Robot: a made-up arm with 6 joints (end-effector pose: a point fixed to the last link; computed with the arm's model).
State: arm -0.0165 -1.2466 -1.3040 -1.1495 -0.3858 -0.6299
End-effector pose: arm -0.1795 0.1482 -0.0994 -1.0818 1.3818 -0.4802
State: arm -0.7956 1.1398 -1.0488 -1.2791 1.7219 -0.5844
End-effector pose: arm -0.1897 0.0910 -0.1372 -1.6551 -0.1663 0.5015
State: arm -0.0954 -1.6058 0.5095 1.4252 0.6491 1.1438
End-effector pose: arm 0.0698 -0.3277 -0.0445 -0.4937 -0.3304 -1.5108
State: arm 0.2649 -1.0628 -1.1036 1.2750 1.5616 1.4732
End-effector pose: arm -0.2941 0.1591 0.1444 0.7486 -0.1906 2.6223
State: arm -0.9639 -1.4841 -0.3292 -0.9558 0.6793 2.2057
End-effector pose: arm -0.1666 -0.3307 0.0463 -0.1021 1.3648 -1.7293
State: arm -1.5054 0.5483 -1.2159 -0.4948 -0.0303 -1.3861
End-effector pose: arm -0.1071 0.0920 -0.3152 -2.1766 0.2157 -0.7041
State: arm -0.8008 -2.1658 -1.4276 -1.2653 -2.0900 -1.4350
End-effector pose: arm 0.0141 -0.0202 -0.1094 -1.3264 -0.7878 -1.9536
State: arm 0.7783 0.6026 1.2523 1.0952 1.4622 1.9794
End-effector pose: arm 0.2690 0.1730 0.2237 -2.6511 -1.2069 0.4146
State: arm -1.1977 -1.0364 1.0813 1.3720 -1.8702 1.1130
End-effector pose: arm 0.2139 -0.0380 -0.2202 -1.0219 -0.2678 1.5703
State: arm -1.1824 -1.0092 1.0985 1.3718 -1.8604 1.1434
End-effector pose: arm 0.2141 -0.0233 -0.2213 -0.9852 -0.2726 1.5915
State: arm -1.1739 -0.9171 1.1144 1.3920 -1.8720 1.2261
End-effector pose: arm 0.2133 0.0098 -0.2213 -0.9293 -0.2953 1.6550
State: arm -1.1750 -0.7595 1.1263 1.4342 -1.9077 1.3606
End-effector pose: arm 0.2090 0.0600 -0.2154 -0.8706 -0.3428 1.7580
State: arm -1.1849 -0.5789 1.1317 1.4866 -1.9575 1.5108
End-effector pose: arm 0.2001 0.1120 -0.2016 -0.8379 -0.4068 1.8669
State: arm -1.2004 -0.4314 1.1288 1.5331 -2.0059 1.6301
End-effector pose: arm 0.1903 0.1491 -0.1867 -0.8394 -0.4639 1.9443
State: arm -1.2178 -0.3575 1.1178 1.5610 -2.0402 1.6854
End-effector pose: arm 0.1851 0.1634 -0.1805 -0.8599 -0.4907 1.9752
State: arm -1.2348 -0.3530 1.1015 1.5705 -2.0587 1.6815
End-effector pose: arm 0.1861 0.1587 -0.1844 -0.8849 -0.4870 1.9706
